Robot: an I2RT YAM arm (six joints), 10 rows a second.
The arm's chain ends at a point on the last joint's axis. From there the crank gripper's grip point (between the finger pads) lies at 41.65 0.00 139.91 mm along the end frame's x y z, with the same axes.
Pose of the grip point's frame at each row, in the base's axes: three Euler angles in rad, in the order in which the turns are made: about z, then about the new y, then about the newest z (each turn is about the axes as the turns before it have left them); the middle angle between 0 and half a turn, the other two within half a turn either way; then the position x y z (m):
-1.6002 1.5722 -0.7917 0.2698 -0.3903 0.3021
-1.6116 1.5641 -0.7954 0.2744 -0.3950 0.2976
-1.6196 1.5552 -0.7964 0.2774 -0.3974 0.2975
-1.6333 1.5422 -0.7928 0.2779 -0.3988 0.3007
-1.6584 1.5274 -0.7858 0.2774 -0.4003 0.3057
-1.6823 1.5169 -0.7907 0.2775 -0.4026 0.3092
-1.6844 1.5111 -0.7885 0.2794 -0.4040 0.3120
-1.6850 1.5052 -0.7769 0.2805 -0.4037 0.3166
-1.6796 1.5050 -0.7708 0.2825 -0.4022 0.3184
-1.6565 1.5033 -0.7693 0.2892 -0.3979 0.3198
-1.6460 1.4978 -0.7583 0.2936 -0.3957 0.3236
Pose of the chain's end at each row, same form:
-1.6002 1.5722 -0.7917 0.3035 -0.2514 0.3316
-1.6116 1.5641 -0.7954 0.3098 -0.2562 0.3258
-1.6196 1.5552 -0.7964 0.3140 -0.2587 0.3244
-1.6333 1.5422 -0.7928 0.3163 -0.2602 0.3259
-1.6584 1.5274 -0.7858 0.3191 -0.2624 0.3290
-1.6823 1.5169 -0.7907 0.3226 -0.2655 0.3309
-1.6844 1.5111 -0.7885 0.3248 -0.2668 0.3330
-1.6850 1.5052 -0.7769 0.3256 -0.2664 0.3371
-1.6796 1.5050 -0.7708 0.3267 -0.2646 0.3390
-1.6565 1.5033 -0.7693 0.3302 -0.2593 0.3402
-1.6460 1.4978 -0.7583 0.3328 -0.2565 0.3436

